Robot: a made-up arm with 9 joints.
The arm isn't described. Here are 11 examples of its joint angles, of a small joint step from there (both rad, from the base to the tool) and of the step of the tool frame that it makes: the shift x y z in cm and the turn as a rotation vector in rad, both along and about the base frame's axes.
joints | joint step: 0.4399 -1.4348 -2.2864 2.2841 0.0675 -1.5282 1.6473 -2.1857 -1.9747 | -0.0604 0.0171 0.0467 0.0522 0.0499 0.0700 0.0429 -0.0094 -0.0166
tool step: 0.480 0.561 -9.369 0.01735 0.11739 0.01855
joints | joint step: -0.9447 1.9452 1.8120 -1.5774 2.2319 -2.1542 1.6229 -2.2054 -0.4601 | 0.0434 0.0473 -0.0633 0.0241 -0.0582 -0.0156 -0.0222 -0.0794 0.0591
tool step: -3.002 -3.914 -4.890 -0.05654 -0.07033 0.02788
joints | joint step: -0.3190 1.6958 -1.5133 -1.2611 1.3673 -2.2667 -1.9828 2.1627 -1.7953 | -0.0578 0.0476 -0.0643 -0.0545 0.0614 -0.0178 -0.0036 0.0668 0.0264
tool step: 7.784 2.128 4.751 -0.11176 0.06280 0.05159
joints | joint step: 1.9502 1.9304 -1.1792 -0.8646 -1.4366 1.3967 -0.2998 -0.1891 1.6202 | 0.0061 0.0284 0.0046 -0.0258 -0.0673 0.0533 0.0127 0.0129 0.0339
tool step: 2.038 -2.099 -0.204 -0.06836 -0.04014 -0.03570
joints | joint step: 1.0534 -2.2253 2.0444 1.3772 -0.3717 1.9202 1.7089 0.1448 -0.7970 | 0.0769 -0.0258 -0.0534 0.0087 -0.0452 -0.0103 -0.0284 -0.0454 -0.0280
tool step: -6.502 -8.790 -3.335 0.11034 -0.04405 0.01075
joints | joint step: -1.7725 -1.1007 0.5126 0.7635 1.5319 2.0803 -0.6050 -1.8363 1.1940 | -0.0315 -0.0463 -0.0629 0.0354 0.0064 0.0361 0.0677 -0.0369 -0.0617
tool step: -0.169 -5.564 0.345 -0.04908 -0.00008 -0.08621
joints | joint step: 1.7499 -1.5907 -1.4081 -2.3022 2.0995 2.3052 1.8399 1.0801 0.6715 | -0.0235 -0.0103 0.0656 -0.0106 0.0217 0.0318 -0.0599 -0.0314 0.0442
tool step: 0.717 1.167 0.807 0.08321 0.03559 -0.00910
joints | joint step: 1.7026 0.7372 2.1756 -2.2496 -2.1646 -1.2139 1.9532 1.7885 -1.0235 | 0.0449 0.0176 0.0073 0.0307 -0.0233 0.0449 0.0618 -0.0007 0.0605
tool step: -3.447 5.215 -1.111 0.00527 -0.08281 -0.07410
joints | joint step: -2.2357 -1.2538 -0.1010 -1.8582 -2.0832 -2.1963 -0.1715 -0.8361 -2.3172 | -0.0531 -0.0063 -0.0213 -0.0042 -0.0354 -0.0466 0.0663 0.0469 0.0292
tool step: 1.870 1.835 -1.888 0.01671 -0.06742 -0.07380
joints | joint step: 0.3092 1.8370 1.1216 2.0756 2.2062 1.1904 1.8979 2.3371 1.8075 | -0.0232 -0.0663 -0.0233 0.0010 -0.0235 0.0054 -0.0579 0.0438 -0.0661
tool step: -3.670 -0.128 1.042 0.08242 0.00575 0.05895
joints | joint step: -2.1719 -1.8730 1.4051 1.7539 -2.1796 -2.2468 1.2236 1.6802 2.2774 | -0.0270 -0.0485 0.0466 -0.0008 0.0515 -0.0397 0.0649 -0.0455 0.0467
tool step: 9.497 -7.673 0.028 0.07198 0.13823 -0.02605
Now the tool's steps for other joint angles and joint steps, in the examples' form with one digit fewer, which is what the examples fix.
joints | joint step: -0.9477 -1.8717 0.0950 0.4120 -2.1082 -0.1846 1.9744 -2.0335 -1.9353 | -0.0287 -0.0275 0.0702 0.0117 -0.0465 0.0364 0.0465 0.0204 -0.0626
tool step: 1.15 -0.57 -0.06 0.1153 0.0824 -0.0036
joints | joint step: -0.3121 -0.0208 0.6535 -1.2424 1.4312 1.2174 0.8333 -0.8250 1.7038 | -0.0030 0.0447 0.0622 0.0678 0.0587 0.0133 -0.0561 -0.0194 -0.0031
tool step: 2.75 4.37 -2.62 -0.0129 0.0461 -0.0430
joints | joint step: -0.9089 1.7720 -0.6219 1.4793 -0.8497 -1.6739 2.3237 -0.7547 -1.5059 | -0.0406 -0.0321 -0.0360 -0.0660 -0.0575 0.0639 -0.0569 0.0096 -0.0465
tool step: 2.76 5.36 -6.15 -0.0130 0.0659 0.1389
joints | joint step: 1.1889 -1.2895 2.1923 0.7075 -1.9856 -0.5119 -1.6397 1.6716 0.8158 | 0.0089 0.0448 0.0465 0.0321 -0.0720 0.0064 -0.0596 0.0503 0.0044
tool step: 0.51 3.99 -1.70 -0.0106 0.0676 -0.0463
